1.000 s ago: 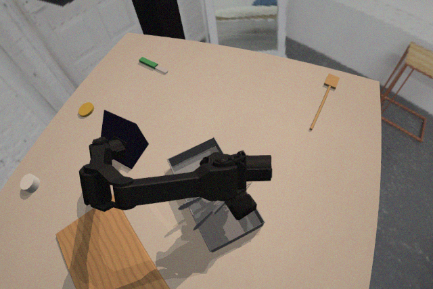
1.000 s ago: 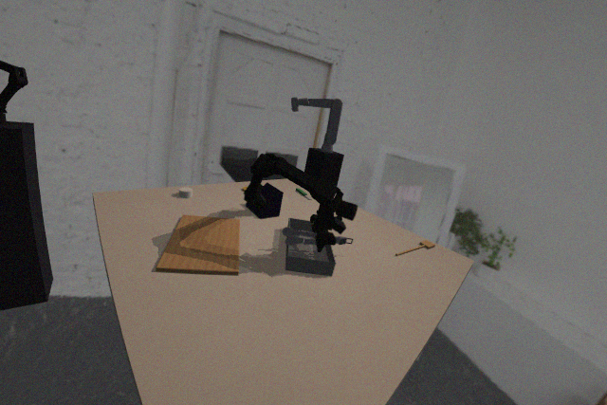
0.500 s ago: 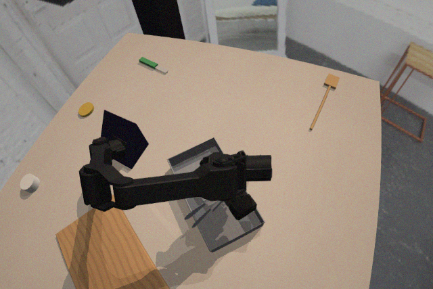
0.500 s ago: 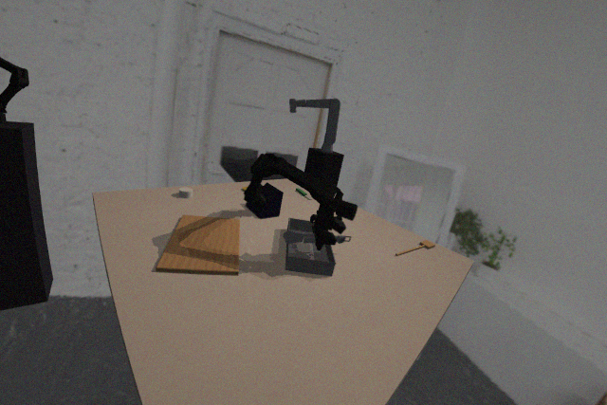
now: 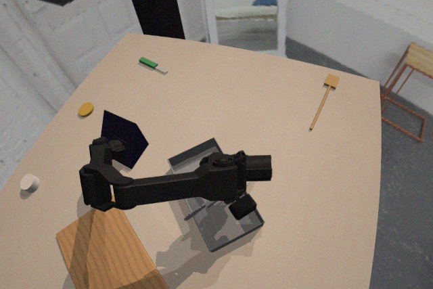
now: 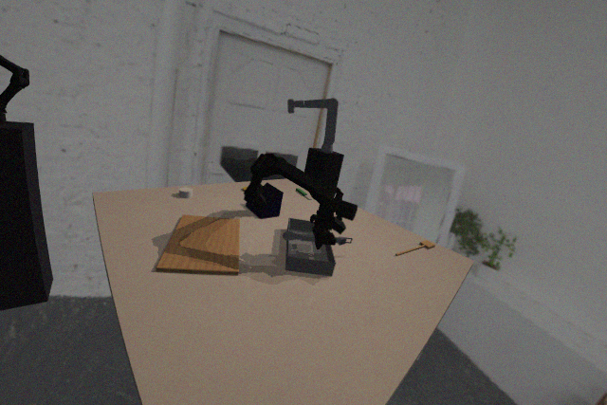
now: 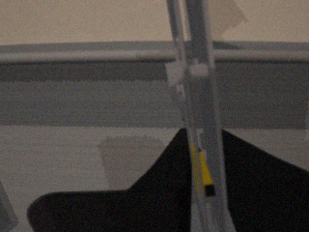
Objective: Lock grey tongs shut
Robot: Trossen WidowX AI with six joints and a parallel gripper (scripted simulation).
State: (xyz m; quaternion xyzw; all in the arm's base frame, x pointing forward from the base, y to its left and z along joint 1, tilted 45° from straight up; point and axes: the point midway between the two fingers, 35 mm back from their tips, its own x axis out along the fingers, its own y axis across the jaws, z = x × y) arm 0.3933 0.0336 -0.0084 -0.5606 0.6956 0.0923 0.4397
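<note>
My gripper tip is now 4 cm past the grey roasting tin and 1 cm to the left of it. From my gripper tip the other things lie so: green-handled tool: 56 cm behind, 38 cm to the left, 2 cm below; then yellow slider: 1 cm to the left, 4 cm above; then wooden board: 22 cm behind, 35 cm to the right, 2 cm below.
</note>
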